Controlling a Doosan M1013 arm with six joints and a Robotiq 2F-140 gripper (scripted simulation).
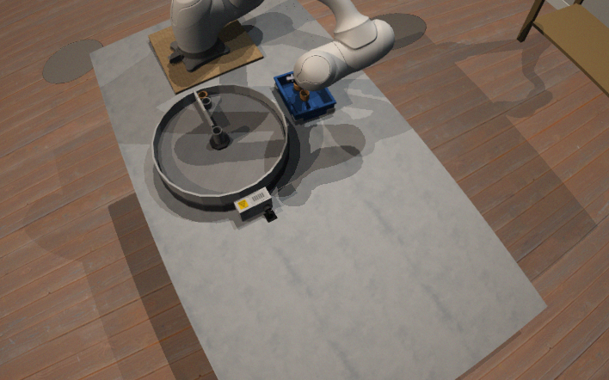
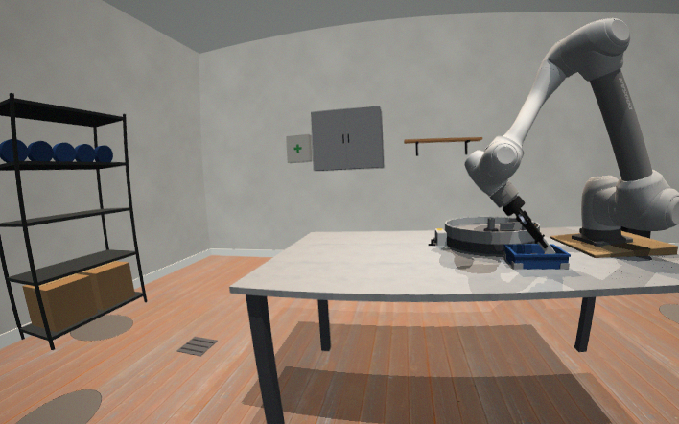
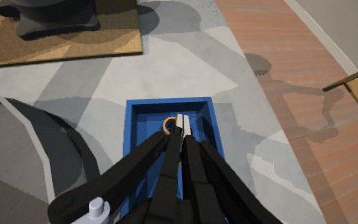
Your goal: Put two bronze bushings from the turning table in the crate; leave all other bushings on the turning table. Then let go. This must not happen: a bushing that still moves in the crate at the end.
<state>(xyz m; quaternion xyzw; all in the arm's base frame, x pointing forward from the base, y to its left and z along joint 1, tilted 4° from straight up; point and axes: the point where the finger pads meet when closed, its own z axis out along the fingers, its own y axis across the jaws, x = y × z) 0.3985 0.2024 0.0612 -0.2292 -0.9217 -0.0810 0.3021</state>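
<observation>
Right now my hand is 4 cm above the blue crate, 3 cm short of it and 2 cm to the left of it. From my hand the other things lie so: round grey turning table: 35 cm to the right, 6 cm ahead, 1 cm below.
</observation>
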